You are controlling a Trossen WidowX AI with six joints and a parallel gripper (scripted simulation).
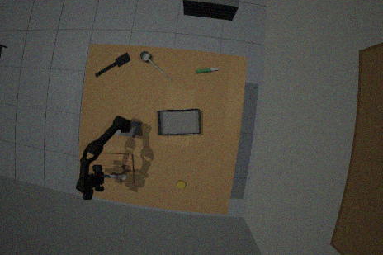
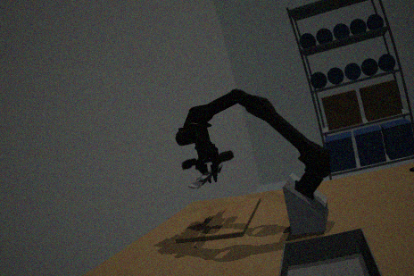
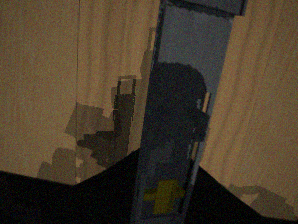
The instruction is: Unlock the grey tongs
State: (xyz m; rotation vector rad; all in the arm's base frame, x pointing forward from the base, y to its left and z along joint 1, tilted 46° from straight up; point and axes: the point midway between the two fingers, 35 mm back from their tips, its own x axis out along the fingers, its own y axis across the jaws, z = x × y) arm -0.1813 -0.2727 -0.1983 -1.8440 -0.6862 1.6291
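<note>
Right now the wooden board is 150 mm below my gripper tip. Also, from my gripper tip: yellow round thing: 560 mm ahead, 120 mm to the right, 140 mm below; roasting tin: 550 mm ahead, 380 mm to the left, 130 mm below; yellow lock piece: 40 mm above.
</note>
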